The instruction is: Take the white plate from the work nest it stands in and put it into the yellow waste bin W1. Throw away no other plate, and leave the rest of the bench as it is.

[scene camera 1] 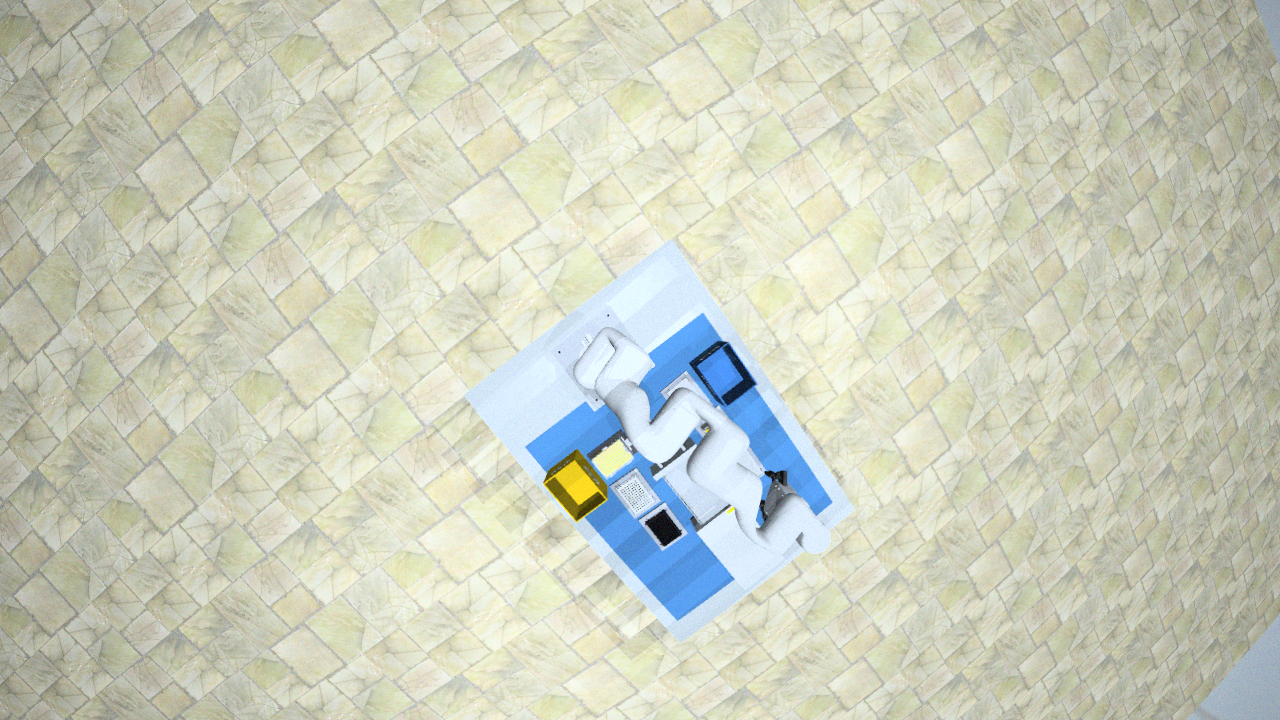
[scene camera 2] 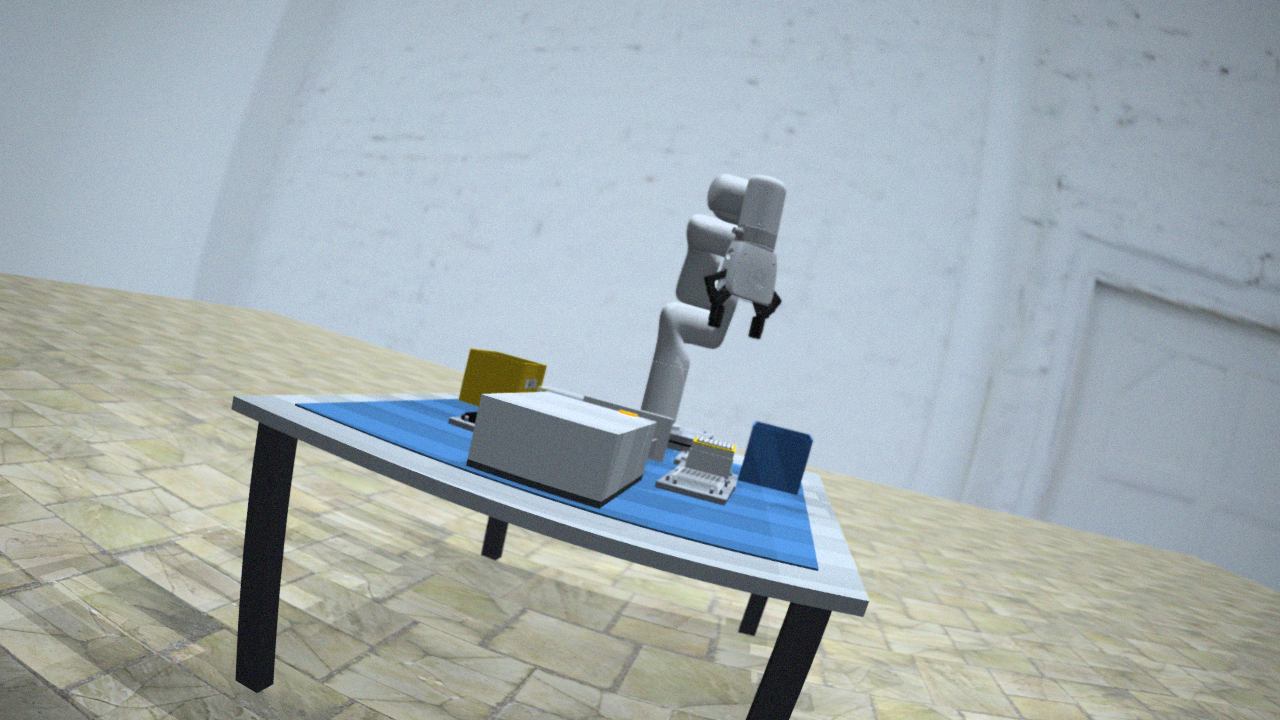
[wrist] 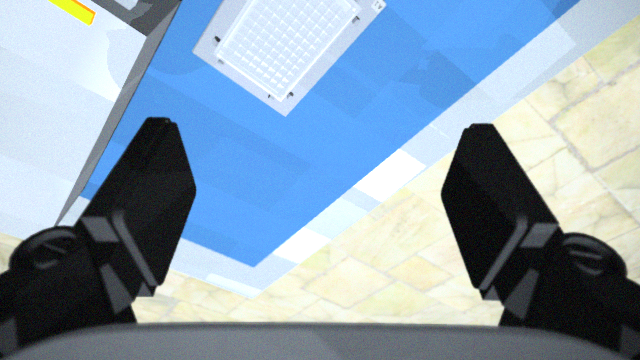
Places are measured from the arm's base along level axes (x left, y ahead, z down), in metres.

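Pixels of known places: gripper, between the fingertips: [scene camera 1: 763, 486] [scene camera 2: 734, 332] [wrist: 320, 157].
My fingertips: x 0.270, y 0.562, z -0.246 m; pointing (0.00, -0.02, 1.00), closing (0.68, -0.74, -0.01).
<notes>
Behind a point stands the place of what it marks.
A pale, whitish plate with square wells [wrist: 295, 40] {x 0.301, y 0.616, z 0.016 m} sits in a light grey nest [wrist: 327, 60] [scene camera 2: 716, 494] at the top of the wrist view; the arm hides this nest in scene camera 1. Another white plate with a dark well grid [scene camera 1: 635, 492] {x -0.113, y 0.494, z 0.013 m} sits in a nest between the yellow and black plates. The yellow bin W1 [scene camera 1: 562, 499] {x -0.333, y 0.362, z -0.052 m} [scene camera 2: 492, 377] {x -0.254, y 0.436, z -0.035 m} stands at the opposite long edge of the table. My gripper [scene camera 1: 769, 492] {x 0.270, y 0.562, z -0.246 m} [scene camera 2: 735, 329] {x 0.270, y 0.562, z -0.246 m} [wrist: 320, 157] {x 0.270, y 0.562, z -0.246 m} is open and empty, high above the bench, beyond the first nest toward the table corner.
A big white device [scene camera 1: 742, 555] {x 0.121, y 0.884, z -0.066 m} [scene camera 2: 554, 438] {x 0.179, y 1.008, z -0.037 m} [wrist: 40, 100] {x 0.176, y 0.789, z -0.066 m} stands beside the nest. A yellow-and-white topped box [scene camera 2: 713, 454] {x 0.279, y 0.511, z -0.021 m} is behind it, then the blue bin [scene camera 1: 738, 389] {x 0.387, y 0.328, z -0.021 m} [scene camera 2: 776, 456] {x 0.372, y 0.334, z -0.032 m}. A yellow plate [scene camera 1: 612, 456] {x -0.111, y 0.314, z -0.041 m} and a black plate [scene camera 1: 663, 526] {x -0.086, y 0.668, z 0.012 m} stand near W1.
</notes>
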